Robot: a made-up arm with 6 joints. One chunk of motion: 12 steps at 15 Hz.
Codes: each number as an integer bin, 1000 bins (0 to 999) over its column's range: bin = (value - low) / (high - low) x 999, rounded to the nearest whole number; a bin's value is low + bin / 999 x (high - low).
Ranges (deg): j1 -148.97..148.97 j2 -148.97..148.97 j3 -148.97..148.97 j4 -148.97..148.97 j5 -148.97..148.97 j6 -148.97..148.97
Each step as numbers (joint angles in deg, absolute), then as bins.
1 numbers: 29.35 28.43 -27.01 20.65 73.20 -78.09
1 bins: 598 595 409 569 745 238
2 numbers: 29.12 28.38 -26.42 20.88 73.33 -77.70
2 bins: 597 595 411 570 745 239
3 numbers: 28.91 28.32 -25.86 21.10 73.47 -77.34
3 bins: 596 594 413 570 746 240
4 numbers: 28.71 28.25 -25.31 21.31 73.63 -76.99
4 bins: 596 594 415 571 746 241
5 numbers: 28.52 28.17 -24.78 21.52 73.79 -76.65
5 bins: 595 594 416 572 747 242
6 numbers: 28.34 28.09 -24.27 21.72 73.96 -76.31
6 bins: 595 594 418 572 747 244
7 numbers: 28.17 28.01 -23.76 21.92 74.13 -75.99
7 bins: 594 593 420 573 748 245
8 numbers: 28.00 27.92 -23.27 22.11 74.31 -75.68
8 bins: 593 593 421 574 749 246
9 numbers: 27.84 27.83 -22.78 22.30 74.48 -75.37
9 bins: 593 593 423 574 749 247
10 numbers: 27.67 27.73 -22.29 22.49 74.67 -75.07
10 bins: 592 592 425 575 750 248
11 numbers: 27.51 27.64 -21.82 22.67 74.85 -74.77
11 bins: 592 592 426 576 750 249
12 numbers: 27.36 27.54 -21.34 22.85 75.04 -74.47
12 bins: 591 592 428 576 751 250
